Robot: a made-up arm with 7 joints.
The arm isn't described. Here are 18 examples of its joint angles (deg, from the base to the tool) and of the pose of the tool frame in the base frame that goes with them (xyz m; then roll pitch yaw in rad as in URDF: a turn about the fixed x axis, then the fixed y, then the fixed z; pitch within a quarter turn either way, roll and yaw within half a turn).
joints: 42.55 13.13 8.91 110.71 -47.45 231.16 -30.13
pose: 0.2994 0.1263 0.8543 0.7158 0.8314 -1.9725
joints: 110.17 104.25 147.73 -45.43 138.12 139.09 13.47
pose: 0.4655 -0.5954 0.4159 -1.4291 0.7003 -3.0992
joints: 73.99 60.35 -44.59 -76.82 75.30 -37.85 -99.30
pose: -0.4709 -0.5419 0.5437 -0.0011 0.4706 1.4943
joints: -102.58 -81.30 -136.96 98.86 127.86 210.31 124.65
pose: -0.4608 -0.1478 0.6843 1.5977 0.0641 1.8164
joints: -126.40 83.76 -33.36 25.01 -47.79 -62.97 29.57
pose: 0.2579 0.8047 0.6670 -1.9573 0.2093 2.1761
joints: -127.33 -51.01 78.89 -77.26 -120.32 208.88 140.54
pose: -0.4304 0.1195 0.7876 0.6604 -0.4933 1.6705
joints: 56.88 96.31 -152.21 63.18 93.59 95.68 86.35
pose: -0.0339 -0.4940 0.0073 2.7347 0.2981 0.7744
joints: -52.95 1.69 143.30 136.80 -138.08 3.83 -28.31
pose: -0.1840 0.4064 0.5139 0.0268 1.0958 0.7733
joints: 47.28 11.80 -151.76 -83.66 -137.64 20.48 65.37
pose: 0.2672 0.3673 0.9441 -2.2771 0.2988 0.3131
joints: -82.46 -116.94 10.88 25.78 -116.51 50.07 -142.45
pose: 0.1917 -0.7016 -0.0247 -2.1351 -0.1022 2.6310
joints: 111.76 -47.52 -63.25 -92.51 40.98 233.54 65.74
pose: -0.3146 0.1285 0.9185 2.1145 -0.9629 1.1822
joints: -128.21 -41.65 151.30 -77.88 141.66 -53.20 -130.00
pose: -0.7046 -0.1413 0.6095 -1.5212 0.1969 -0.6598
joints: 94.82 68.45 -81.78 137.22 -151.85 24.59 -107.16
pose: 0.4566 0.1112 0.6810 -2.0241 1.1189 -2.2455
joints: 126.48 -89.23 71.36 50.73 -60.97 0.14 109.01
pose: -0.6819 0.4904 0.3548 2.8177 0.1828 1.0961
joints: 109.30 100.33 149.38 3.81 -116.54 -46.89 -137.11
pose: 0.4299 -0.7838 0.4130 -0.1137 0.7420 2.2737
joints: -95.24 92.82 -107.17 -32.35 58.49 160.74 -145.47
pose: 0.1247 0.6843 0.4339 2.5294 -0.7589 0.6859
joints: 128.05 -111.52 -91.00 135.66 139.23 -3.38 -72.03
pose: 0.4049 0.2035 0.3817 3.0829 -0.6285 1.2872
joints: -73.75 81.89 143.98 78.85 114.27 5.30 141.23
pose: 0.0418 0.4943 0.0405 2.0865 -0.2443 -2.0180
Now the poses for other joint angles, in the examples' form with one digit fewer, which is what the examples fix.
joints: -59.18 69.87 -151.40 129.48 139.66 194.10 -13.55
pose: -0.352 -0.018 0.385 1.404 -0.788 1.717
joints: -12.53 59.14 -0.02 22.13 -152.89 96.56 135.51
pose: -0.524 0.224 1.055 -0.132 0.531 2.566
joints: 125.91 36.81 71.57 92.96 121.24 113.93 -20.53
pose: -0.238 -0.216 0.735 -1.397 -0.354 1.423
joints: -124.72 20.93 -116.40 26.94 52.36 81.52 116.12
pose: 0.067 0.522 1.148 0.136 0.729 2.061
